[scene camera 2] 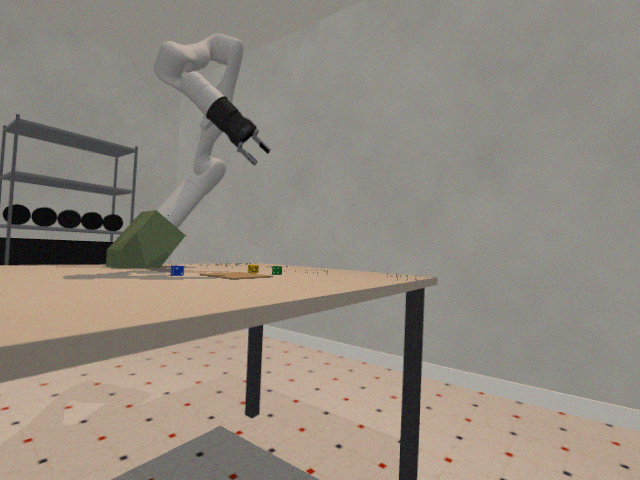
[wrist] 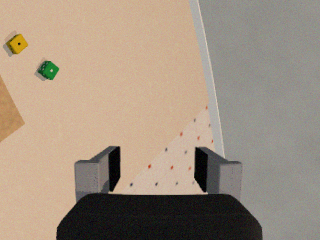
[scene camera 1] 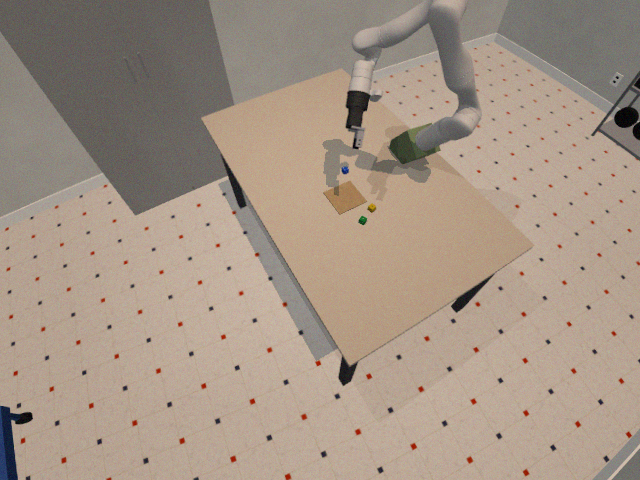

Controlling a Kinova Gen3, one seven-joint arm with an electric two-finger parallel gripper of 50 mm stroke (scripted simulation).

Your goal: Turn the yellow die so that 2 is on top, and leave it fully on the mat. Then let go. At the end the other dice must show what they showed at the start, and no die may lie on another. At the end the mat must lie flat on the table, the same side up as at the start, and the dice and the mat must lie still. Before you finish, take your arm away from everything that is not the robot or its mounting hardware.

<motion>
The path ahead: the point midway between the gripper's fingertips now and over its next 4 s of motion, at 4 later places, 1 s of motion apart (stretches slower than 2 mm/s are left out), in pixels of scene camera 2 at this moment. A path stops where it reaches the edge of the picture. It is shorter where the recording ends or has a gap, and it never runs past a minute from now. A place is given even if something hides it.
The gripper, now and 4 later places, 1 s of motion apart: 262,157; 176,217; 174,252; 176,262; 240,262
</motion>
